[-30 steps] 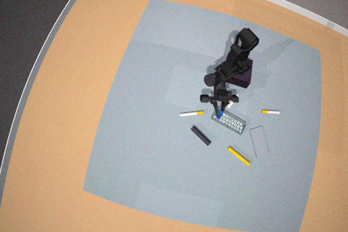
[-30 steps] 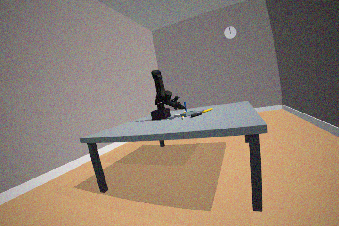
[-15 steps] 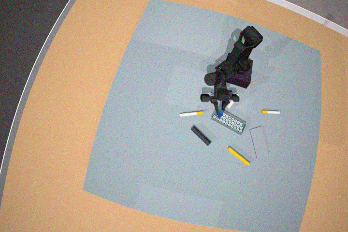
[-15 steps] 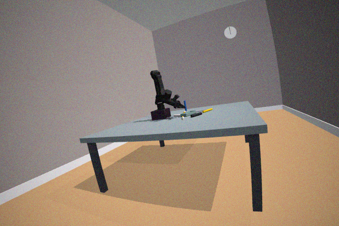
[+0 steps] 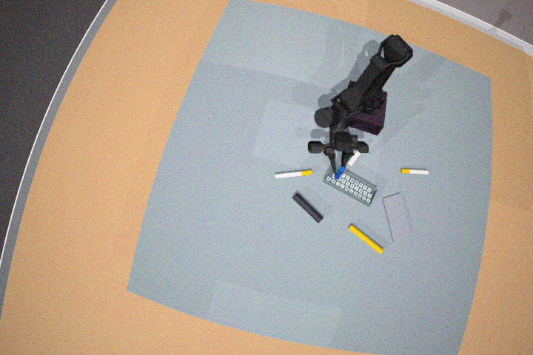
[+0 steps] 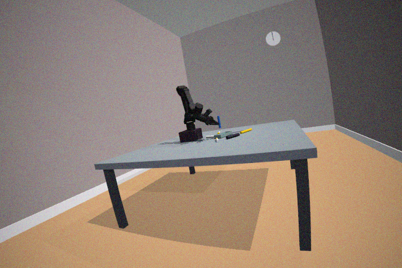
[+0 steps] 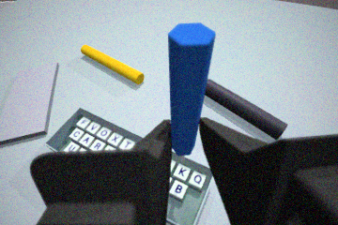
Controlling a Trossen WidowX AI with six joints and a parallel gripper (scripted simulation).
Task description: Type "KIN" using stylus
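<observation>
Right now my gripper tip is 100 mm past the white cylinder, 80 mm to the right of it and 100 mm above it. The rest, counted from my gripper tip: dark rod 90 mm ahead, 80 mm to the right, 90 mm below; then blue stylus 20 mm below; then yellow rod 190 mm ahead, 130 mm to the left, 100 mm below.
</observation>
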